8 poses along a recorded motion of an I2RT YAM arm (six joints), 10 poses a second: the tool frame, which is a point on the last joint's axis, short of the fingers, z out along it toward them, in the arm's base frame.
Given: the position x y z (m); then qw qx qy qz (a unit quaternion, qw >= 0).
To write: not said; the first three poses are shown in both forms.
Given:
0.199 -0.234 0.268 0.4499 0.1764 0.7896 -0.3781
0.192 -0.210 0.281 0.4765 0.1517 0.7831 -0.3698
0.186 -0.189 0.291 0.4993 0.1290 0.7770 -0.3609
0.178 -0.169 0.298 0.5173 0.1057 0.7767 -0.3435
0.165 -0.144 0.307 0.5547 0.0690 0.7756 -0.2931
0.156 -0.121 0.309 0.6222 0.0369 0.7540 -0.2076
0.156 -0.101 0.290 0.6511 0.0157 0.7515 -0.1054
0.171 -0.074 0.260 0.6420 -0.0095 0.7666 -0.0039
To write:
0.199 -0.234 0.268 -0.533 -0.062 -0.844 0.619 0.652 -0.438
0.192 -0.210 0.281 -0.500 -0.115 -0.858 0.590 0.680 -0.435
0.186 -0.189 0.291 -0.468 -0.160 -0.869 0.561 0.706 -0.432
0.178 -0.169 0.298 -0.442 -0.191 -0.876 0.520 0.742 -0.424
0.165 -0.144 0.307 -0.375 -0.218 -0.901 0.432 0.819 -0.378
0.156 -0.121 0.309 -0.223 -0.203 -0.953 0.314 0.911 -0.267
0.156 -0.101 0.290 -0.152 -0.114 -0.982 0.161 0.977 -0.138
0.171 -0.074 0.260 -0.175 -0.020 -0.984 -0.010 1.000 -0.018

